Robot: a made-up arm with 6 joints. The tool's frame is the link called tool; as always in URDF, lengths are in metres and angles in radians. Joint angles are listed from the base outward.
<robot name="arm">
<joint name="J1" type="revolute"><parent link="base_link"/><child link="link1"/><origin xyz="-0.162 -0.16 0.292" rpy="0 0 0"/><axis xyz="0 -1 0"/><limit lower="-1.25" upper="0.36"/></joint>
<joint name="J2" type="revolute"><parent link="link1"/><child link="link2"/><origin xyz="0.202 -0.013 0.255" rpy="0 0 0"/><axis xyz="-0.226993 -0.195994 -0.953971"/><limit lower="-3.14" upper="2.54"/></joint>
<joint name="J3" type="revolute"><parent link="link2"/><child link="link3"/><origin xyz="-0.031 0.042 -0.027" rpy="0 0 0"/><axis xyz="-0.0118 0.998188 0.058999"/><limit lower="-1.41" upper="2.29"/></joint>
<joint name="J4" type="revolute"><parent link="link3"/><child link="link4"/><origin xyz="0.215 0.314 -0.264" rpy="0 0 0"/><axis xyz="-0.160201 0.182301 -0.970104"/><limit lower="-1.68" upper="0.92"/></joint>
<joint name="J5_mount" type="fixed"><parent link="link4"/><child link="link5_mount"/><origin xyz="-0.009 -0.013 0.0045" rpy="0 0 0"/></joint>
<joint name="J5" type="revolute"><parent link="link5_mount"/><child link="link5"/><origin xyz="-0.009 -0.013 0.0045" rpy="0 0 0"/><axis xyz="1 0 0"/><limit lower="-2.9" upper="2.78"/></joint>
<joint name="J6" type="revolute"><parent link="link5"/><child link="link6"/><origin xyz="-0.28 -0.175 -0.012" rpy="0 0 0"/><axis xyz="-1 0 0"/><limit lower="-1.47" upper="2.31"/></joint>
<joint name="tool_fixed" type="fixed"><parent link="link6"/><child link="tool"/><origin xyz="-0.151 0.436 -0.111" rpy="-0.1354 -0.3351 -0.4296"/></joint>
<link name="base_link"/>
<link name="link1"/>
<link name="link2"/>
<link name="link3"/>
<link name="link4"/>
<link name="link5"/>
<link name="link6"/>
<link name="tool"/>
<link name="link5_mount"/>
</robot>
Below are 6 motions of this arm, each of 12 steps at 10 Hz.
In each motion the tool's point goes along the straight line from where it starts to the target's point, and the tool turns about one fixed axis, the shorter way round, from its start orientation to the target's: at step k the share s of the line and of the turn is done. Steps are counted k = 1, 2, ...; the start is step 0. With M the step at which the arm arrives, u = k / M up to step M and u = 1 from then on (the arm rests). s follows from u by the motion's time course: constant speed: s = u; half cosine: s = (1 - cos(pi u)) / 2; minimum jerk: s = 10 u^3 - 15 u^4 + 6 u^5.
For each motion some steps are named. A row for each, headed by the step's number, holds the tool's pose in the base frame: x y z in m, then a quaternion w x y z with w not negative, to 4 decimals.
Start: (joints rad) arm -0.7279 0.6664 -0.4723 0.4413 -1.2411 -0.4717
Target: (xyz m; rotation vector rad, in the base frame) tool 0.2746 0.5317 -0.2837 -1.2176 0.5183 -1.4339
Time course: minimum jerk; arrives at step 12
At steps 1, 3, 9, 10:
1: 0.1549 0.2338 -0.3789 0.5569 -0.7192 0.0075 -0.4153
3: 0.1667 0.2632 -0.3695 0.5604 -0.7028 0.0290 -0.4372
9: 0.2621 0.5007 -0.2936 0.5636 -0.5413 0.1987 -0.5916
10: 0.2703 0.5211 -0.2871 0.5617 -0.5252 0.2127 -0.6028

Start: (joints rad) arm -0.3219 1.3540 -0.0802 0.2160 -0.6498 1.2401
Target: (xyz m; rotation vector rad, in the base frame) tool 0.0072 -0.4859 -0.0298 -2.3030 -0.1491 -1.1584
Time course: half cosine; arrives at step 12
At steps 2, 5, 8, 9, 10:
2: -0.1108 -0.1164 -0.1143 0.1293 -0.8992 0.3052 -0.2856
5: -0.0724 -0.2367 -0.0868 0.1809 -0.9030 0.1907 -0.3399
8: -0.0244 -0.3869 -0.0524 0.2405 -0.8839 0.0429 -0.3987
9: -0.0113 -0.4279 -0.0431 0.2556 -0.8742 0.0021 -0.4128
10: -0.0013 -0.4594 -0.0359 0.2669 -0.8655 -0.0292 -0.4230

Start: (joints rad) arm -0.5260 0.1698 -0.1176 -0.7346 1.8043 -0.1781
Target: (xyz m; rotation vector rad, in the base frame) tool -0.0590 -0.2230 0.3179 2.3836 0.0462 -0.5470
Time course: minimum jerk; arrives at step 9
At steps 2, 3, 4, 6, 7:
2: -0.0298 -0.1696 0.3840 0.5637 0.7250 0.3615 -0.1608
3: -0.0340 -0.1773 0.3745 0.5379 0.7632 0.3149 -0.1703
4: -0.0399 -0.1881 0.3611 0.4977 0.8110 0.2474 -0.1824
6: -0.0524 -0.2109 0.3329 0.3996 0.8885 0.0989 -0.2026
7: -0.0566 -0.2186 0.3234 0.3627 0.9072 0.0474 -0.2077

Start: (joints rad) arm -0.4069 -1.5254 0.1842 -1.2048 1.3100 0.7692
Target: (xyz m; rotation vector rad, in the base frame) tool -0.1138 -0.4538 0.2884 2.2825 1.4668 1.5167
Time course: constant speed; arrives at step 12
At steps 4, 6, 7, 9, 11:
4: -0.2063 -0.5110 0.2829 0.2286 0.6181 0.4179 0.6253
6: -0.1832 -0.4967 0.2843 0.1767 0.6522 0.4348 0.5953
7: -0.1716 -0.4896 0.2850 0.1504 0.6680 0.4424 0.5792
9: -0.1485 -0.4753 0.2864 0.0972 0.6972 0.4559 0.5447
11: -0.1254 -0.4610 0.2877 0.0436 0.7228 0.4671 0.5075

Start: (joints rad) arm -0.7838 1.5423 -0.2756 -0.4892 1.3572 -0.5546
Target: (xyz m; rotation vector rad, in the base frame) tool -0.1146 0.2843 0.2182 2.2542 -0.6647 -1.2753
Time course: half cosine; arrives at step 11
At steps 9, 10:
9: -0.1004 0.2575 0.2159 0.2838 0.7952 -0.2416 -0.4783
10: -0.1110 0.2775 0.2176 0.2451 0.8140 -0.2419 -0.4678

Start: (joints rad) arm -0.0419 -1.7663 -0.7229 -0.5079 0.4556 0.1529
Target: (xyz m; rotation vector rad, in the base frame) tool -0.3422 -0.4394 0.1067 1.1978 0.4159 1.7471
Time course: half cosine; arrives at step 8
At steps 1, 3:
1: -0.5217 -0.2538 0.2999 0.5884 0.5876 -0.0663 0.5515
3: -0.4712 -0.3060 0.2456 0.5614 0.5658 0.0005 0.6038

